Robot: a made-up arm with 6 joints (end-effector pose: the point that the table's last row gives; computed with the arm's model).
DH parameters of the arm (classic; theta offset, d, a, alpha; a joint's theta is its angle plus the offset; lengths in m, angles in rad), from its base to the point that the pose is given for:
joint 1: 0 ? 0 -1.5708
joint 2: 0.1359 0 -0.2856 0
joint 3: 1.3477 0 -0.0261 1.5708
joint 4: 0 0.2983 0 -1.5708
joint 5: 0 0 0.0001 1.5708
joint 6: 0 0.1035 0 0
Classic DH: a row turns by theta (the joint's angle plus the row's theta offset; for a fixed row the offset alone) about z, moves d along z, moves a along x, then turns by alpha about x.
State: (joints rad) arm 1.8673 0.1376 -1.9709 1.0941 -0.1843 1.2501
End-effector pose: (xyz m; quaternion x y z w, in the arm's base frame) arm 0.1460 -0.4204 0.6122 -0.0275 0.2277 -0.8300 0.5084
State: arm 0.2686 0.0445 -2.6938 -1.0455 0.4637 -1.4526
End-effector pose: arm -0.6076 -0.2089 0.3738 0.4627 0.0812 -0.7383 0.4840
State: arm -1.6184 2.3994 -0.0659 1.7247 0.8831 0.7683
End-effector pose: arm 0.0772 -0.0408 0.0258 -0.7087 0.5315 -0.2602 0.3841
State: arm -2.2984 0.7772 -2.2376 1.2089 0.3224 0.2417
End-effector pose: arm 0.1426 0.1138 0.7938 0.1100 0.1228 -0.4041 0.8997
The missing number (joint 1, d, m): 0.1711
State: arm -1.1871 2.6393 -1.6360 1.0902 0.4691 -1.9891
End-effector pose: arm 0.2287 -0.4555 -0.0337 0.0716 0.9551 -0.0840 0.2748
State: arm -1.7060 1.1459 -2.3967 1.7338 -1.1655 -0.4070
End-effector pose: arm -0.0911 0.0260 0.7774 0.2147 -0.5285 -0.2163 0.7924
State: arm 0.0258 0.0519 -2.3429 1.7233 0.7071 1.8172
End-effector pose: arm -0.5795 0.0516 0.4588 0.3513 -0.3866 -0.8515 0.0461
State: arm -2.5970 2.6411 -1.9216 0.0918 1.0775 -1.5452
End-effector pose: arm -0.4308 -0.2707 0.0155 0.5214 0.8496 0.0423 0.0673
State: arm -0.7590 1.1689 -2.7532 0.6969 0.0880 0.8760
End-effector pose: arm -0.0934 0.0968 0.8441 -0.0264 0.0194 0.3943 0.9184
